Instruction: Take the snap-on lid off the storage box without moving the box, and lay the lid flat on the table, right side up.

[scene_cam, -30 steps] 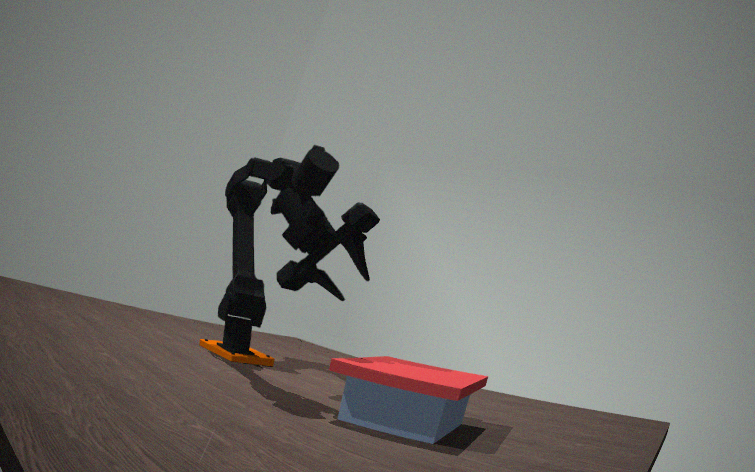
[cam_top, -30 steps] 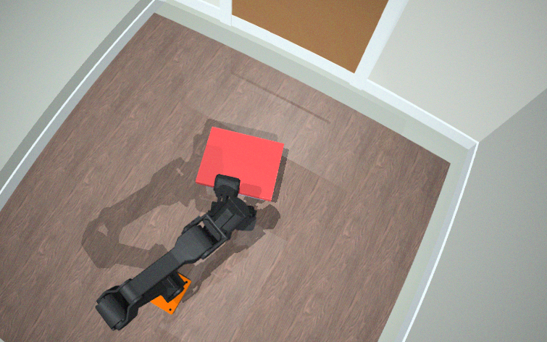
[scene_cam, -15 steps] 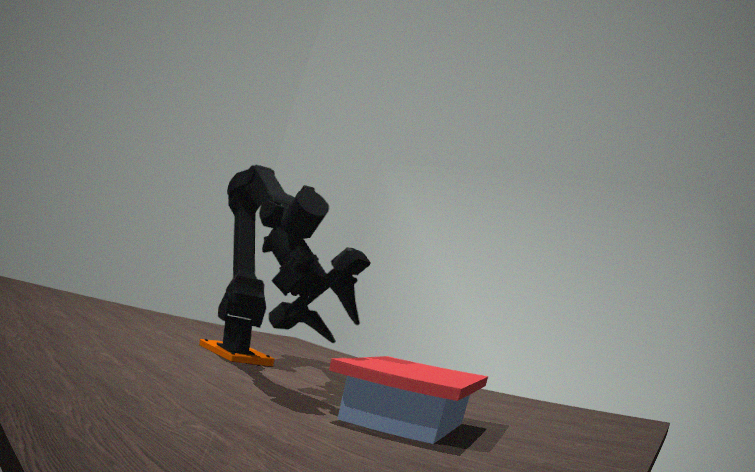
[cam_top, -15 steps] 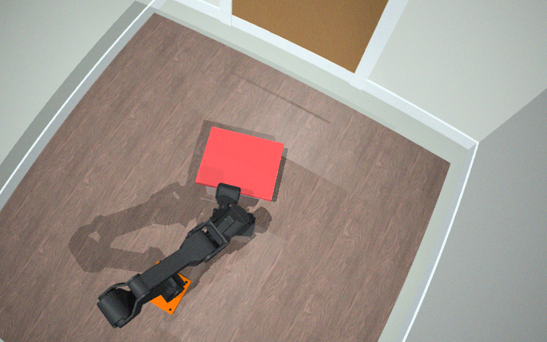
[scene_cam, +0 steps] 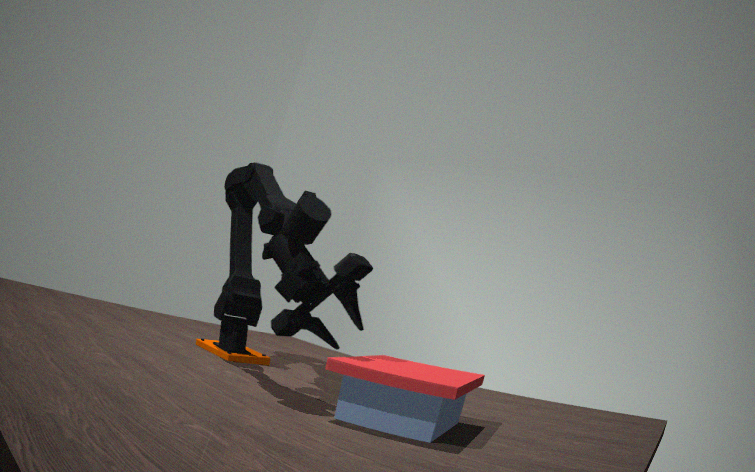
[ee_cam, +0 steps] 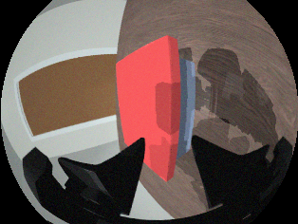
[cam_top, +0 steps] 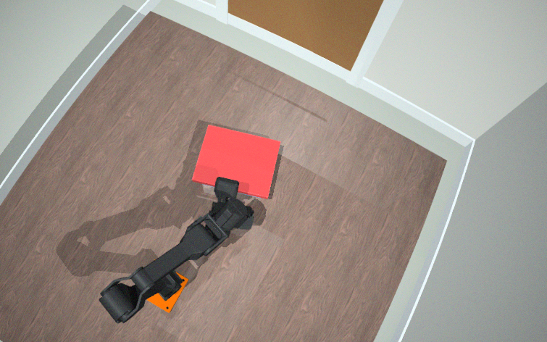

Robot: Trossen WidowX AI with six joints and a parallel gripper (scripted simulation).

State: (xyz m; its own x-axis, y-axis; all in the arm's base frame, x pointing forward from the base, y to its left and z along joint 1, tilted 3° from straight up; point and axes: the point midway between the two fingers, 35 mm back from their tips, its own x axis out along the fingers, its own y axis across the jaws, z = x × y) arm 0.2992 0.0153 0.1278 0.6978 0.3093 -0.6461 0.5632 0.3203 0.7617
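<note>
Now: gripper tip 10 cm short of the red lid, 5 cm to the right of it and 3 cm above it. The rest, counted from my gripper tip: blue storage box (10 cm ahead, 5 cm to the left, 7 cm below).
</note>
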